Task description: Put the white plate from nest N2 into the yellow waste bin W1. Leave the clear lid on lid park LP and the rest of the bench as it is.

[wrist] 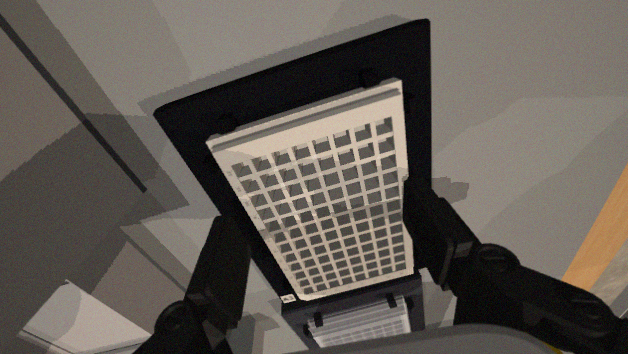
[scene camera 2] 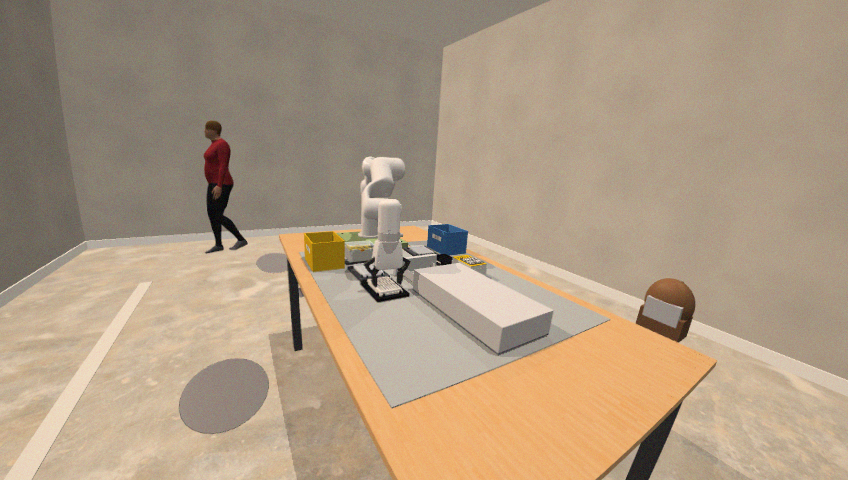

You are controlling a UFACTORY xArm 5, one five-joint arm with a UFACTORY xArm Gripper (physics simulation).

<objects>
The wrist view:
my gripper: 320,215
long pale box: 71,188
grey mat: 521,105
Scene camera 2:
my gripper: 387,284
long pale box: 502,319
</objects>
